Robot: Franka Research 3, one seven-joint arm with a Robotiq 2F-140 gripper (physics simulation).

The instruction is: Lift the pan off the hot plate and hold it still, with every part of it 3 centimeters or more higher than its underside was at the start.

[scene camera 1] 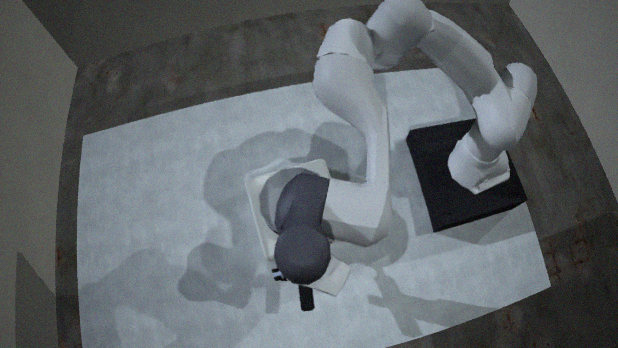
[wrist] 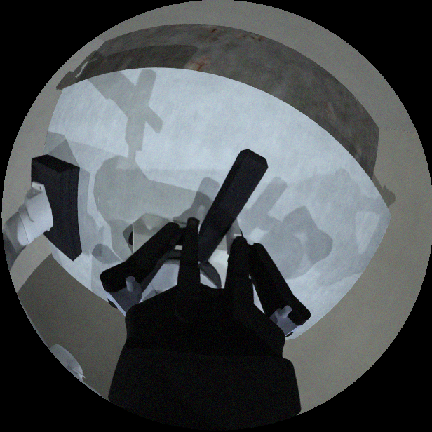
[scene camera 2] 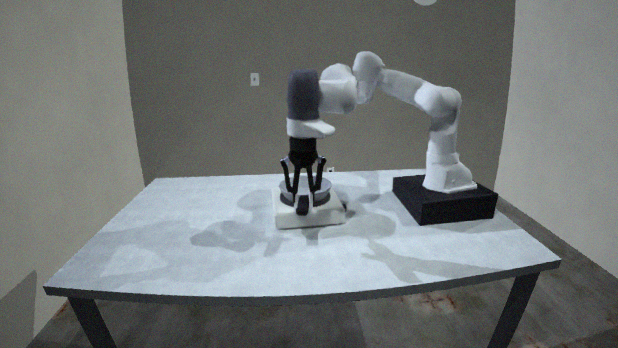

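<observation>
The grey pan (scene camera 1: 269,192) (scene camera 2: 324,187) has a dark base and sits on the cream hot plate (scene camera 1: 320,166) (scene camera 2: 310,220) (wrist: 145,230), with no gap seen between them. Its long black handle (scene camera 1: 306,299) (scene camera 2: 302,206) (wrist: 235,197) sticks out past the hot plate's front side. My gripper (scene camera 2: 303,199) (wrist: 215,218) points down and is shut on the pan handle, close to the bowl, with one finger on each side. In scene camera 1 the arm's wrist hides the grip and part of the bowl. In the wrist view the gripper body hides much of the bowl.
The hot plate stands on the white table (scene camera 1: 140,200) (scene camera 2: 175,270) (wrist: 190,115). The arm's black base block (scene camera 1: 435,185) (scene camera 2: 457,207) (wrist: 60,205) stands to the right in both scene views. A small dark knob (scene camera 2: 345,206) shows at the hot plate's right side.
</observation>
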